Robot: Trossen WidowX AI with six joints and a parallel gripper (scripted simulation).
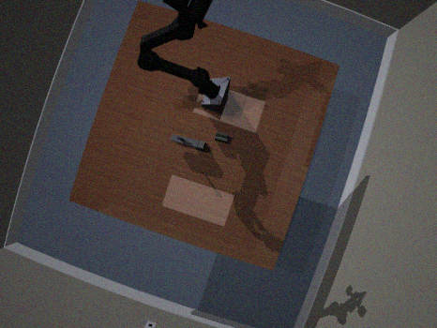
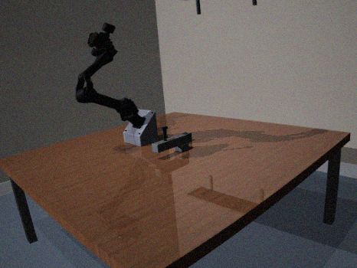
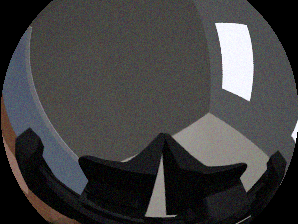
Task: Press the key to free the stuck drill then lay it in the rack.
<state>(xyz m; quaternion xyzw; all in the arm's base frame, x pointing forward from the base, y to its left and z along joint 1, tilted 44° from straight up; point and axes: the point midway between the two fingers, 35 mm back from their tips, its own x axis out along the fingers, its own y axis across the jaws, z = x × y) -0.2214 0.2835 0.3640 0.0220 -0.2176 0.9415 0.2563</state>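
The dark key is 54 cm ahead of my gripper tip, 4 cm to the right of it and 48 cm below it. The rest, counted from my gripper tip: drill (54 cm ahead, 2 cm to the left, 53 cm below); then grey rack (45 cm ahead, 15 cm to the left, 56 cm below).
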